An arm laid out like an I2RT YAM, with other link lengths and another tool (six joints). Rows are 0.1 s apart.
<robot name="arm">
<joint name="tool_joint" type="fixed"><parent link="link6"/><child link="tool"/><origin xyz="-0.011 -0.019 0.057" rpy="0 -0.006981 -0.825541"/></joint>
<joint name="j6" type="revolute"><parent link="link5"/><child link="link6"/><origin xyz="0.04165 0 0.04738" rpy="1.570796 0 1.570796"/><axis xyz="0 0 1"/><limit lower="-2.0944" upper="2.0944"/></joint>
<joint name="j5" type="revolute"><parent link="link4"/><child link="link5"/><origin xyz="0.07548 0.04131 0.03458" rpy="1.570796 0 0"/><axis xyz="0 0 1"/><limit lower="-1.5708" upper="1.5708"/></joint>
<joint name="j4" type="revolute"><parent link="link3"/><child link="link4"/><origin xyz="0.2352 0.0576 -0.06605" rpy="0 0 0"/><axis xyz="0 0 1"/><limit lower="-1.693" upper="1.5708"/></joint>
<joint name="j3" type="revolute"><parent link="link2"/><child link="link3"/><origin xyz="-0.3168 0 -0.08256" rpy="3.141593 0 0"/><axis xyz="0 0 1"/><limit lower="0" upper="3.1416"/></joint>
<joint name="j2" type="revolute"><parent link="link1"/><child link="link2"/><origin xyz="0.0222 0.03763 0.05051" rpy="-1.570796 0 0"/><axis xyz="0 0 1"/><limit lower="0" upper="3.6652"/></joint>
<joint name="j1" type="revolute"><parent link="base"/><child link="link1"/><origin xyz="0 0 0.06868" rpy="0 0 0"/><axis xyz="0 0 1"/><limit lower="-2.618" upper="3.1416"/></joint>
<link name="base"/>
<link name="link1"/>
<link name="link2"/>
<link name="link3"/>
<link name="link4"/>
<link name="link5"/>
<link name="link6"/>
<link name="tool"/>
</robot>
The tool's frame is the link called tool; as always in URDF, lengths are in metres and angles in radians.
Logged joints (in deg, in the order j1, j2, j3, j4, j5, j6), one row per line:
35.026 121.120 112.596 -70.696 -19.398 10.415
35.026 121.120 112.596 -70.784 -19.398 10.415
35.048 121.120 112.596 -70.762 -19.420 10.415
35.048 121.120 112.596 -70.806 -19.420 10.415
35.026 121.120 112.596 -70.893 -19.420 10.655
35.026 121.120 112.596 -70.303 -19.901 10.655
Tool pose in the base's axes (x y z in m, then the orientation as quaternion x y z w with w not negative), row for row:
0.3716 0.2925 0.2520 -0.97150 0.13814 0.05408 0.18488
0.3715 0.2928 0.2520 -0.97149 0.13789 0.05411 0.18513
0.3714 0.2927 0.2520 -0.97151 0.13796 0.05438 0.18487
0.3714 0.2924 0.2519 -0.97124 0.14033 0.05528 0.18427
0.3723 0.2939 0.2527 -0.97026 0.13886 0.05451 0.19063
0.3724 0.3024 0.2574 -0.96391 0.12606 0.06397 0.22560
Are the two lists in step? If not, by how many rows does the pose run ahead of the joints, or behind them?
The pose runs 1 row ahead of the joints: the pose in row i belongs to the joints in row i + 1.
